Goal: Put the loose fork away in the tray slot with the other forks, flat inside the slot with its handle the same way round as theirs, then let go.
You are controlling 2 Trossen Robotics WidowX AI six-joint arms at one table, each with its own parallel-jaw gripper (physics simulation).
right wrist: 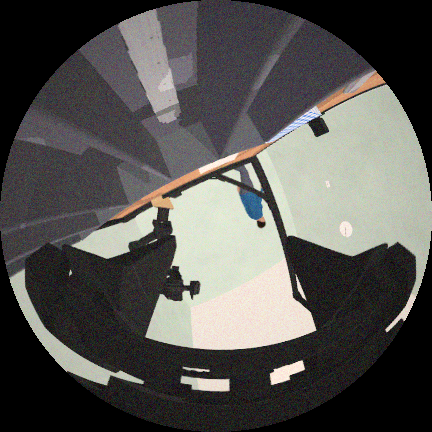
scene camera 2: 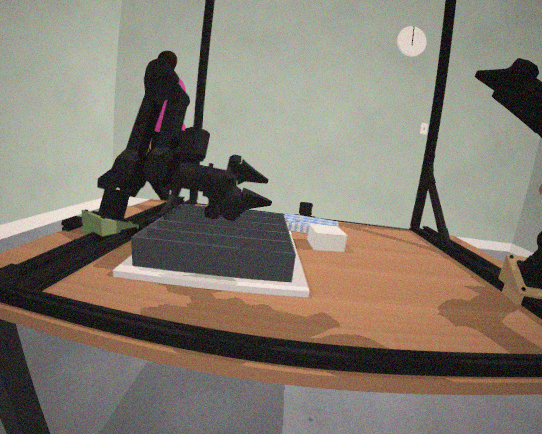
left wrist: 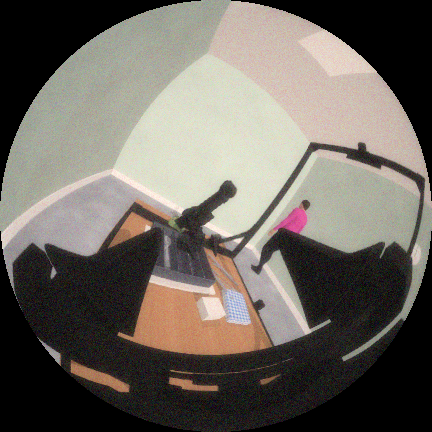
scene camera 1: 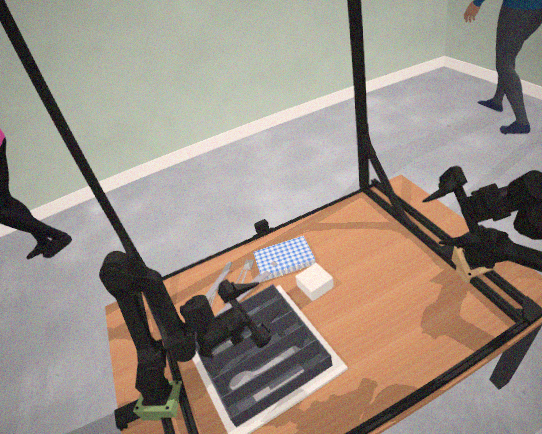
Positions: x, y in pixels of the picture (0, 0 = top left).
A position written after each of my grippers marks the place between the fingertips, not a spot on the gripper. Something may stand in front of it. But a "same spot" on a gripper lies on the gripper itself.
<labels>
my right gripper: right wrist 232, 241; scene camera 2; left wrist; scene camera 1 269, 295
same spot on my right gripper: (scene camera 2: 250, 199) = (left wrist: 187, 247)
same spot on dark cutlery tray: (scene camera 2: 257, 245) = (right wrist: 63, 224)
</labels>
